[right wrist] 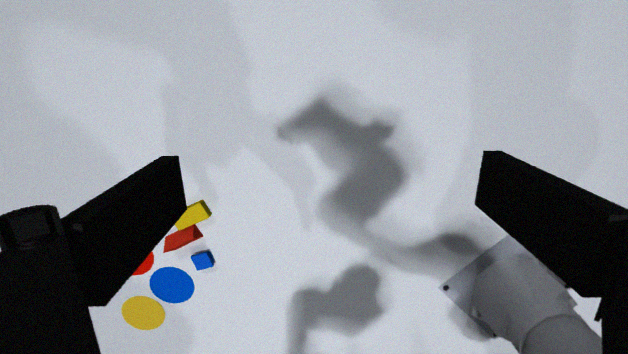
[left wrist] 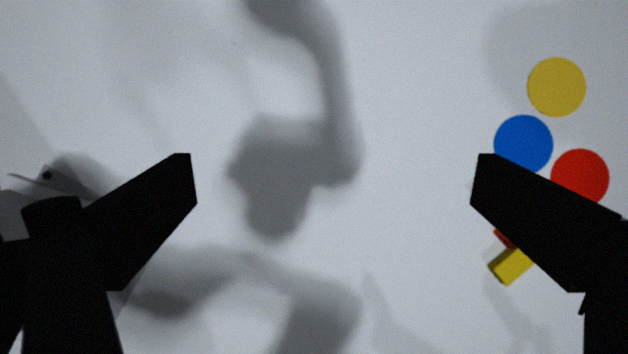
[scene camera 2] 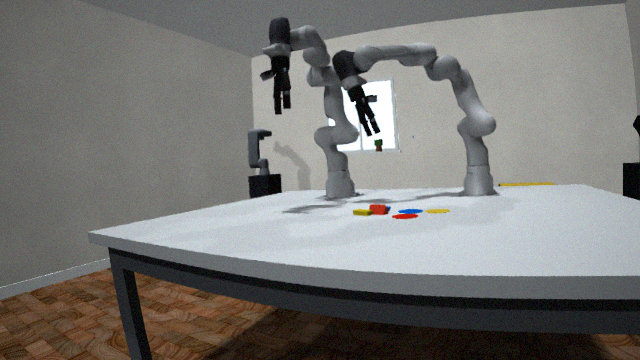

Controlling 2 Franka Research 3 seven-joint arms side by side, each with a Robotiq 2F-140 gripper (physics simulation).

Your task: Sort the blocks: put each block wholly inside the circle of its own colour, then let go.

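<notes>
A yellow block (scene camera 2: pixel 362 212) (left wrist: pixel 510 266) (right wrist: pixel 194 215) lies beside a red block (scene camera 2: pixel 378 209) (left wrist: pixel 504 238) (right wrist: pixel 182 238); in the left wrist view a finger partly hides both. A small blue block (scene camera 2: pixel 388 208) (right wrist: pixel 203 260) lies near the red block. All three are outside the circles. The blue circle (scene camera 2: pixel 410 211) (left wrist: pixel 523 143) (right wrist: pixel 172 285) lies between the red circle (scene camera 2: pixel 405 216) (left wrist: pixel 581 175) (right wrist: pixel 144 264) and the yellow circle (scene camera 2: pixel 438 211) (left wrist: pixel 556 87) (right wrist: pixel 143 313). My left gripper (scene camera 2: pixel 373 134) (left wrist: pixel 333 179) and right gripper (scene camera 2: pixel 282 110) (right wrist: pixel 330 180) are open and empty, high above the table.
The white table (scene camera 2: pixel 225 220) carries both arm bases, the left arm's base (scene camera 2: pixel 478 181) and the right arm's base (scene camera 2: pixel 340 185), behind the blocks and circles. The right arm's base also shows at the lower right of the right wrist view. Arm shadows fall across the table.
</notes>
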